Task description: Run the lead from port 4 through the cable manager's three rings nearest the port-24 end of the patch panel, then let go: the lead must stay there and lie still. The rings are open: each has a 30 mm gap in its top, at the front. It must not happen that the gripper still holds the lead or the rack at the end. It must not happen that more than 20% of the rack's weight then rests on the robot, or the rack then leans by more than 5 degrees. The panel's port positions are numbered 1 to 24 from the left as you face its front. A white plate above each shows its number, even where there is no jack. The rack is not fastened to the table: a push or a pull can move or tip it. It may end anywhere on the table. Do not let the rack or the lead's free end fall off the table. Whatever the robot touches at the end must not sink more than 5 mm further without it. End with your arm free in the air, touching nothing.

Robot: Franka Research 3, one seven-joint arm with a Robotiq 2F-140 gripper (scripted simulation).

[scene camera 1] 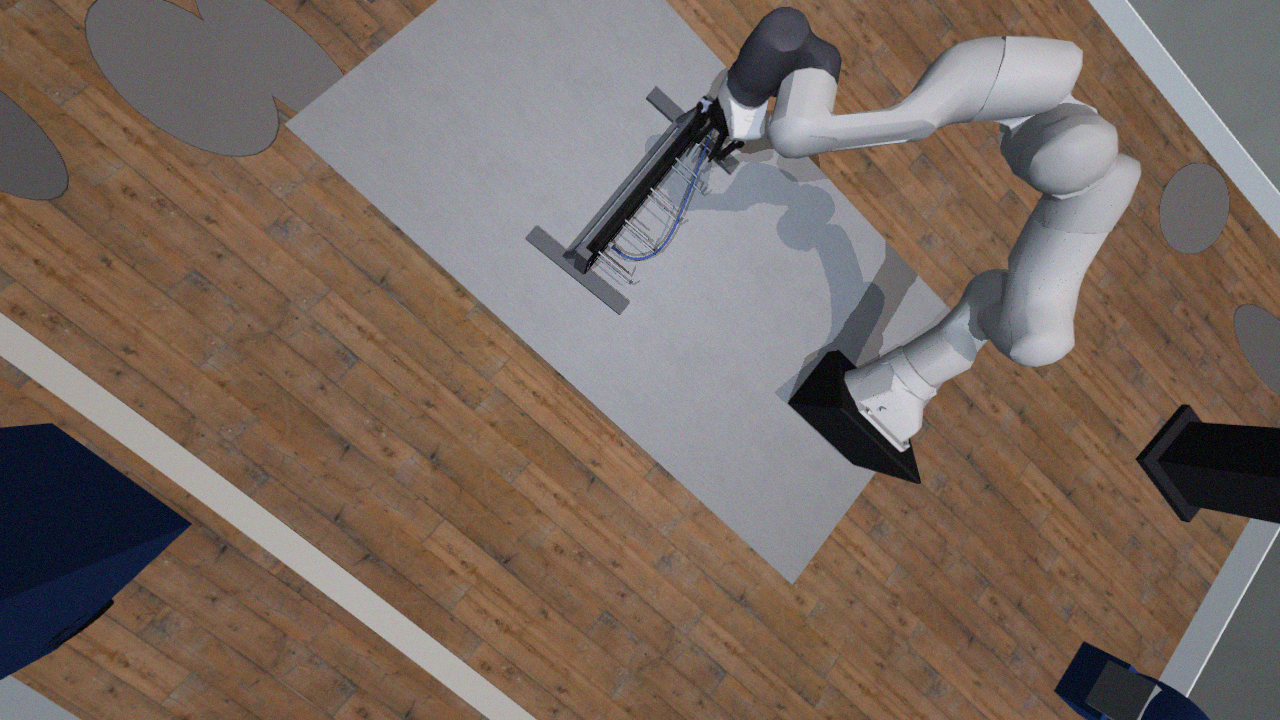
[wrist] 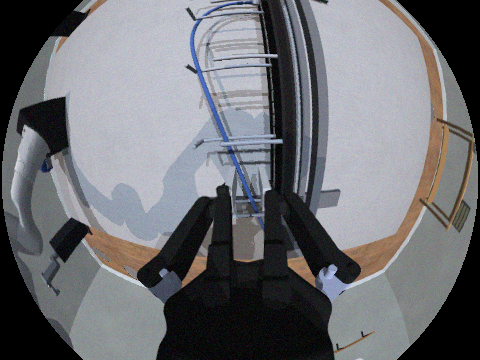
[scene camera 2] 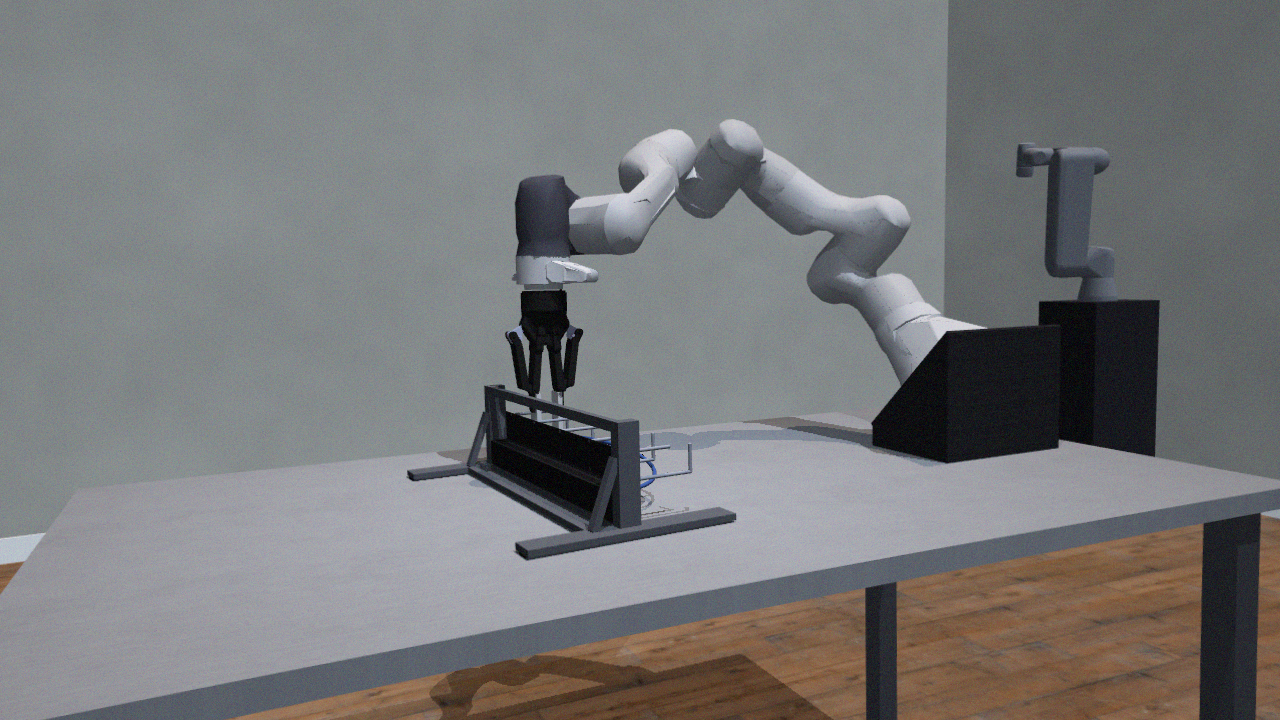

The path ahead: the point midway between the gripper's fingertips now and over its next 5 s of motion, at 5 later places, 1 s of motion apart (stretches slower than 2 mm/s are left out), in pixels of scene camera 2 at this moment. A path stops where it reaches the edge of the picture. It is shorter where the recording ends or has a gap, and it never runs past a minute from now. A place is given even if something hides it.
The gripper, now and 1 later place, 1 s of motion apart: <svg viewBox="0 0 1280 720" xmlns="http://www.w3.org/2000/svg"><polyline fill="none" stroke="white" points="547,431 544,403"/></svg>
